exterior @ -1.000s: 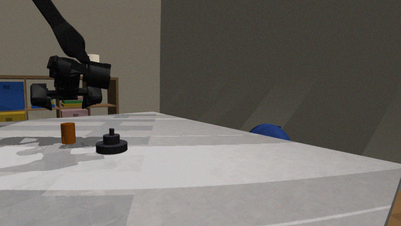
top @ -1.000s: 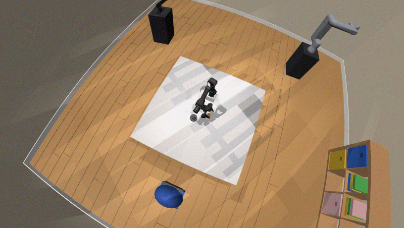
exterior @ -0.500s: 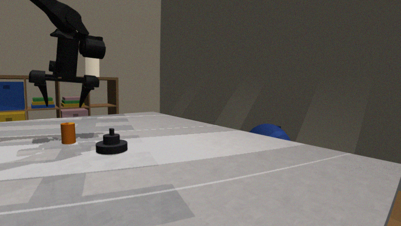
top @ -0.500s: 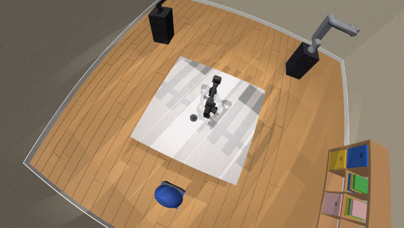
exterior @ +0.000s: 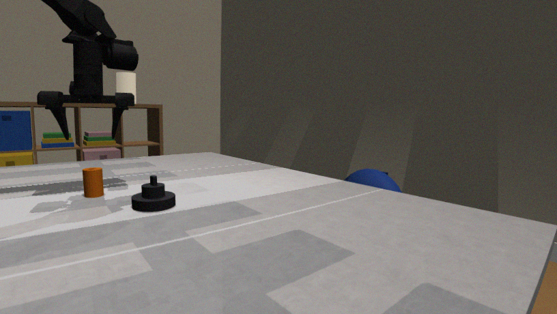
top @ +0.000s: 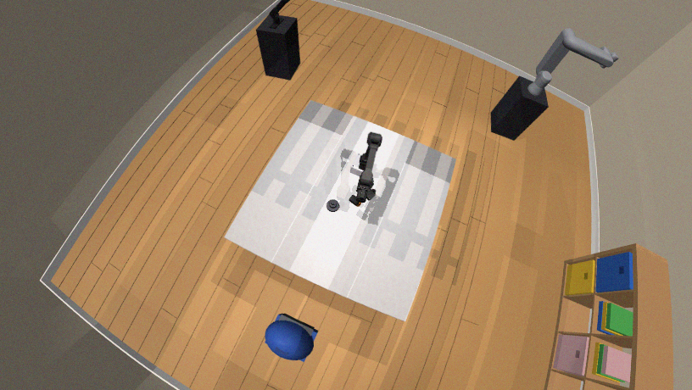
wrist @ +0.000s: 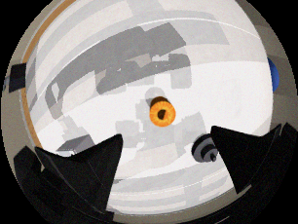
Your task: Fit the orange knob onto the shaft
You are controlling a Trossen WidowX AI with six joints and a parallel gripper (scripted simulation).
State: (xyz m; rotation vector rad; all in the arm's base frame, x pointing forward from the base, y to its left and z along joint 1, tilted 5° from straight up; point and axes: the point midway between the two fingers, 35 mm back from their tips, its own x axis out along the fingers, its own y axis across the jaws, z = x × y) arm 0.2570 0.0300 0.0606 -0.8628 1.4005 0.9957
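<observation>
My gripper tip is now 10 cm above the orange knob. The rest, counted from my gripper tip: dark pedestal 7 cm ahead, 16 cm to the right, 9 cm below.
</observation>
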